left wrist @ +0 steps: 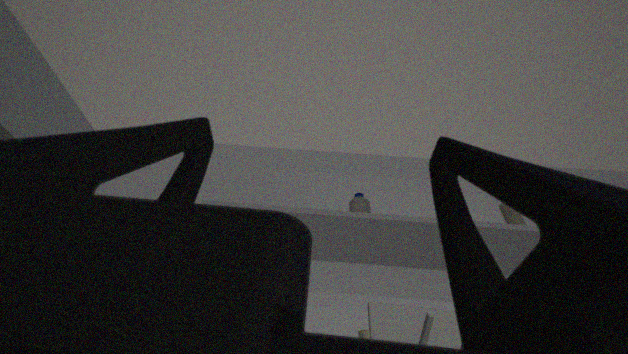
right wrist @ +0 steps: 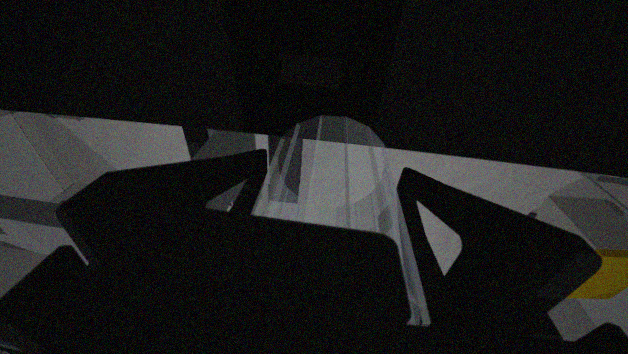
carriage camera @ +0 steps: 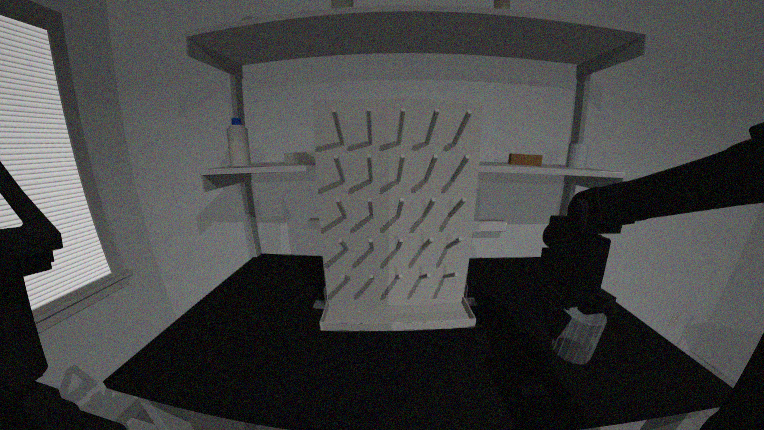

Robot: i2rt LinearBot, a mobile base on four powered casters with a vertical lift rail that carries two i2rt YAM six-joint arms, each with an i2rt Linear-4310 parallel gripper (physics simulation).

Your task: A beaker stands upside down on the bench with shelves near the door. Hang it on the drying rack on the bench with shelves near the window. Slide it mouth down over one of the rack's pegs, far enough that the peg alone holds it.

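Places are measured from the left arm's base along level axes (x right, y down, z ahead), in millimetres.
Pixels of known places: left gripper, between the fingertips: (left wrist: 321, 141); right gripper, between the fingertips: (right wrist: 333, 169) (carriage camera: 569, 336).
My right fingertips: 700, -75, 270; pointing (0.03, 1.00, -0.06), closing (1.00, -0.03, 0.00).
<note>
Ahead of a thing's pixels: the offset from my right fingertips to its top centre, as dx, dy, dz. "pt": to the spot under its first point. Level surfaces: height alone.
The clear beaker {+0, -70, -15} (carriage camera: 582, 339) (right wrist: 345, 185) is between the fingers of my right gripper (carriage camera: 587, 308) (right wrist: 333, 169), tilted, above the right part of the black bench top {dy +162} (carriage camera: 320, 373). Its flared rim looks to be at the upper end near the palm, its closed end pointing down and away. The white drying rack (carriage camera: 384, 104) stands upright at the back middle of the bench, with rows of pegs pointing forward and up and a tray at its foot. The beaker is apart from it, to its right and nearer the camera. My left gripper (left wrist: 321, 141) is open and empty, away from the rack.
A wide upper shelf {dy -733} (carriage camera: 417, 34) crosses above the rack. The lower shelf (carriage camera: 267, 169) holds a blue-capped bottle (carriage camera: 237, 145) (left wrist: 359, 204) at left and an orange box {pt +137, -316, +515} (carriage camera: 525, 159) at right. A window with blinds {pt -1846, -377, +357} (carriage camera: 48, 160) is at far left. A yellow object (right wrist: 607, 280) shows in the right wrist view.
</note>
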